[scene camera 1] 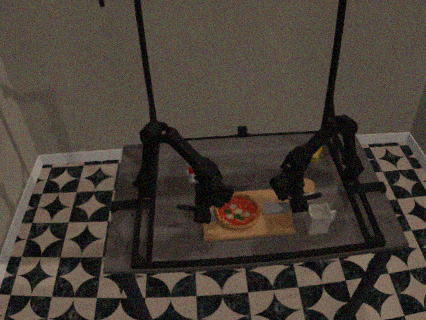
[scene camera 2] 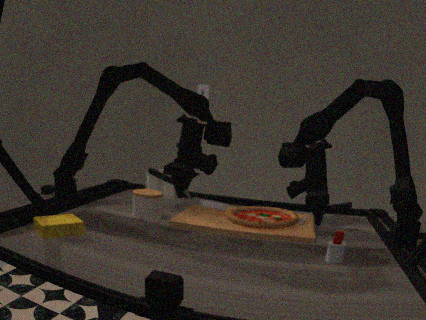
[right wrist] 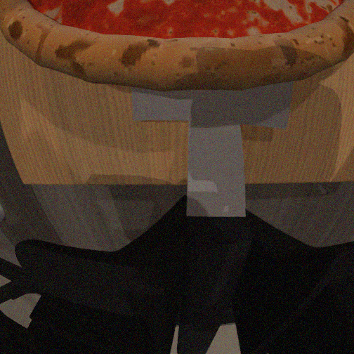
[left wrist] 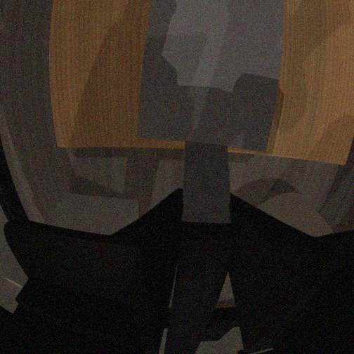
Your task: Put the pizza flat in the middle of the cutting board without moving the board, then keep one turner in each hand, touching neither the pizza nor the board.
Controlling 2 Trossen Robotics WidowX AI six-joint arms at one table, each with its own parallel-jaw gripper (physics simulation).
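Note:
The pizza point(scene camera 1: 237, 212) point(scene camera 2: 262, 217) point(right wrist: 185, 62) lies flat on the wooden cutting board point(scene camera 1: 280, 228) point(scene camera 2: 200, 220) point(left wrist: 100, 100) point(right wrist: 65, 155), toward its left end in scene camera 1. My right gripper point(scene camera 1: 202, 219) point(scene camera 2: 318, 220) point(right wrist: 203, 203) is shut on one turner point(right wrist: 217, 165). Its blade reaches over the board, its front hidden under the pizza's rim. My left gripper point(scene camera 1: 300, 208) point(scene camera 2: 183, 194) point(left wrist: 200, 197) is shut on the other turner point(scene camera 1: 276, 208) point(scene camera 2: 212, 204) point(left wrist: 207, 110). Its blade is over the board's bare part, beside the pizza; whether it touches the board I cannot tell.
A white container point(scene camera 1: 320, 220) and a jar with a wooden lid point(scene camera 1: 309, 186) point(scene camera 2: 147, 205) stand near the left gripper. A yellow sponge point(scene camera 1: 317, 154) point(scene camera 2: 59, 226) lies farther off. A red-capped bottle point(scene camera 1: 192, 175) point(scene camera 2: 335, 251) stands near the right arm. A black frame surrounds the table.

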